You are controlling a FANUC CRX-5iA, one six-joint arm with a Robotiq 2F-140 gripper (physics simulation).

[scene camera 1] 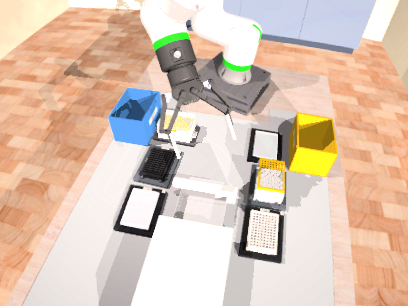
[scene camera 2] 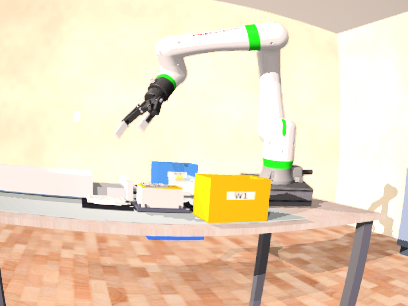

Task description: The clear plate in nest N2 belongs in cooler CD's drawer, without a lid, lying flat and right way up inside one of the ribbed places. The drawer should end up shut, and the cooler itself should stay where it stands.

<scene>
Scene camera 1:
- gripper: 206, 148
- yellow-topped tip box: 269, 186
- white plate: 262, 237
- clear plate: 140, 208
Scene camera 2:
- gripper: 128, 132
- yellow-topped tip box: 158, 195
</scene>
